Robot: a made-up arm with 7 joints. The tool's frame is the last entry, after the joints.
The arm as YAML. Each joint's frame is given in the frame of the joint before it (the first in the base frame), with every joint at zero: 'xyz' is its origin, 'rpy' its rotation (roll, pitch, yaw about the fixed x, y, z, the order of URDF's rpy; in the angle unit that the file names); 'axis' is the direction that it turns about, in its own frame. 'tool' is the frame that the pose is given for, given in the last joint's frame.
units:
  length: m
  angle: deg
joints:
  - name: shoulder
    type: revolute
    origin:
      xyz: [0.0, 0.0, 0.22]
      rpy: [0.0, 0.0, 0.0]
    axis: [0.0, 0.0, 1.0]
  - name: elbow
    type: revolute
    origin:
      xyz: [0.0, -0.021, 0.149]
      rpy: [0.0, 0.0, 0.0]
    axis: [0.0, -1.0, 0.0]
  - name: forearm
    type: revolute
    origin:
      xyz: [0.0, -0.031, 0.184]
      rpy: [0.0, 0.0, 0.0]
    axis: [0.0, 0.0, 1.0]
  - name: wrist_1
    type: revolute
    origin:
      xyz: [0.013, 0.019, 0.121]
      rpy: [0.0, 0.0, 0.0]
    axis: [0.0, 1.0, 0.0]
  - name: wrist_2
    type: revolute
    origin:
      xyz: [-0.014, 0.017, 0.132]
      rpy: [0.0, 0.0, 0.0]
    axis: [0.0, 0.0, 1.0]
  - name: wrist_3
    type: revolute
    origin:
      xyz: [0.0, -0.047, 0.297]
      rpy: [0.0, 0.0, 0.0]
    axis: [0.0, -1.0, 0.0]
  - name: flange
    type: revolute
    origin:
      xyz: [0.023, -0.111, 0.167]
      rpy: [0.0, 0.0, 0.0]
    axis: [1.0, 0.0, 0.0]
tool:
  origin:
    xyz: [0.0, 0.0, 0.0]
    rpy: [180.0, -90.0, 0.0]
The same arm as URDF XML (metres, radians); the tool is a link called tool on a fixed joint. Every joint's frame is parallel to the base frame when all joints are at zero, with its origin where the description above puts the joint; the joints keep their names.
<robot name="arm">
  <joint name="shoulder" type="continuous">
    <parent link="base_link"/>
    <child link="link1"/>
    <origin xyz="0.0000 0.0000 0.2200"/>
    <axis xyz="0 0 1"/>
  </joint>
  <joint name="elbow" type="continuous">
    <parent link="link1"/>
    <child link="link2"/>
    <origin xyz="0.0000 -0.0210 0.1490"/>
    <axis xyz="0 -1 0"/>
  </joint>
  <joint name="forearm" type="continuous">
    <parent link="link2"/>
    <child link="link3"/>
    <origin xyz="0.0000 -0.0310 0.1840"/>
    <axis xyz="0 0 1"/>
  </joint>
  <joint name="wrist_1" type="continuous">
    <parent link="link3"/>
    <child link="link4"/>
    <origin xyz="0.0130 0.0190 0.1210"/>
    <axis xyz="0 1 0"/>
  </joint>
  <joint name="wrist_2" type="continuous">
    <parent link="link4"/>
    <child link="link5"/>
    <origin xyz="-0.0140 0.0170 0.1320"/>
    <axis xyz="0 0 1"/>
  </joint>
  <joint name="wrist_3" type="continuous">
    <parent link="link5"/>
    <child link="link6"/>
    <origin xyz="0.0000 -0.0470 0.2970"/>
    <axis xyz="0 -1 0"/>
  </joint>
  <joint name="flange" type="continuous">
    <parent link="link6"/>
    <child link="link7"/>
    <origin xyz="0.0230 -0.1110 0.1670"/>
    <axis xyz="1 0 0"/>
  </joint>
  <joint name="tool_fixed" type="fixed">
    <parent link="link7"/>
    <child link="tool"/>
    <origin xyz="0.0000 0.0000 0.0000" rpy="3.1416 -1.5708 0.0000"/>
  </joint>
  <link name="base_link"/>
  <link name="link1"/>
  <link name="link2"/>
  <link name="link3"/>
  <link name="link4"/>
  <link name="link5"/>
  <link name="link6"/>
  <link name="link7"/>
  <link name="tool"/>
</robot>

